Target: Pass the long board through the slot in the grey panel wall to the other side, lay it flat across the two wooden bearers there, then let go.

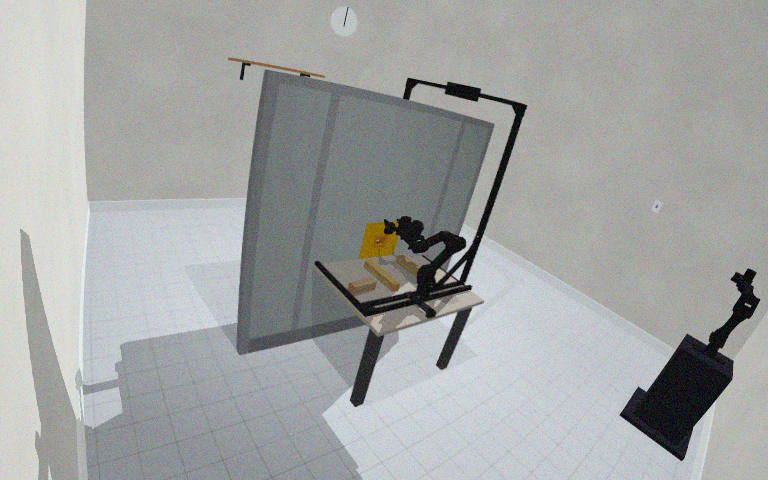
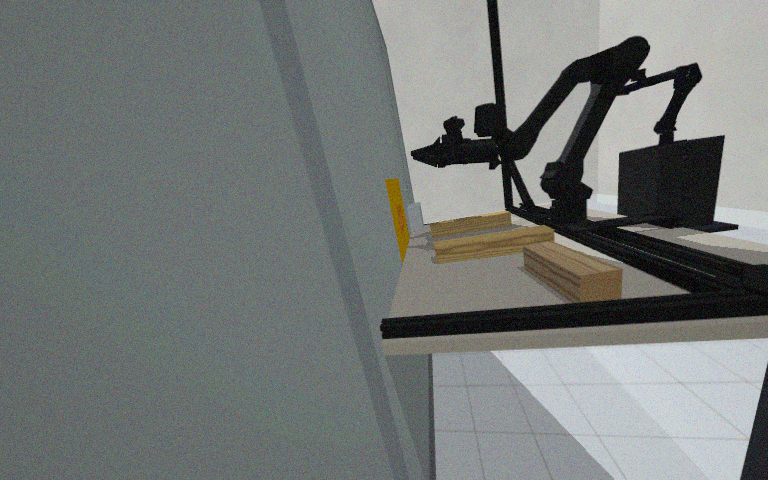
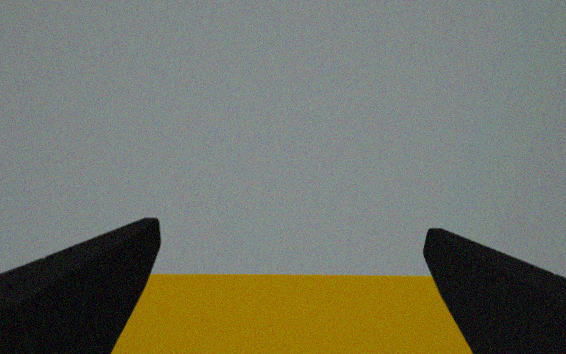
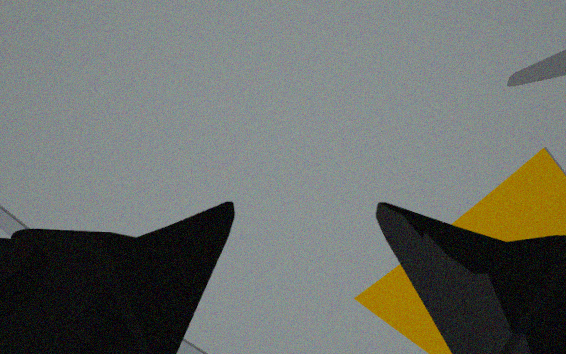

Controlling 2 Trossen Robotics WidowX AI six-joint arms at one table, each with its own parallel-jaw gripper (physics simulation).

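Frame: origin at the left arm's base, x ahead, y left, z up, level; centimetres.
Seen in the pictures: left gripper, fingertip midpoint: (image 1: 390, 219) (image 2: 411, 155) (image 3: 294, 235); right gripper, fingertip midpoint: (image 4: 304, 209); left arm's base, origin of the base link: (image 1: 422, 294) (image 2: 568, 221).
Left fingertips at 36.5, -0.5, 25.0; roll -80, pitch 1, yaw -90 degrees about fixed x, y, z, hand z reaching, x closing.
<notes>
Pixels of each thing's middle, then the offset from my left fingertips to it, as dx, dy, dz. "spot": a spot on its surface instead.
- short wooden block, body centre: (image 2: 563, 269) (image 1: 362, 286) -21.5, +27.6, -24.6
- small pale upright piece, surface spot: (image 2: 415, 219) spot: +4.1, -26.5, -22.1
The grey panel wall (image 1: 288, 186) (image 2: 198, 226) (image 3: 280, 125) (image 4: 300, 100) carries a yellow plate (image 1: 369, 247) (image 2: 391, 195) (image 3: 290, 315) (image 4: 530, 200) with the small slot (image 1: 380, 241) in it. Two long wooden bearers, one (image 1: 382, 275) (image 2: 492, 244) nearer the short block and one (image 1: 407, 264) (image 2: 470, 224) farther off, lie on the table. My left gripper (image 1: 387, 226) (image 2: 413, 153) (image 3: 294, 235) is open and empty, close to the wall and above the plate's top edge. My right gripper (image 4: 304, 209) is open and empty, facing the wall beside its yellow plate. The long board cannot be made out.
A short wooden block (image 1: 362, 285) (image 2: 600, 283) lies near the bearers. A small pale upright piece (image 2: 415, 219) stands by the plate. Black rails (image 2: 509, 320) edge the table, and a tall black frame (image 1: 501, 175) rises over it. Another black arm stands on a black pedestal (image 1: 688, 390) (image 2: 668, 183).
</notes>
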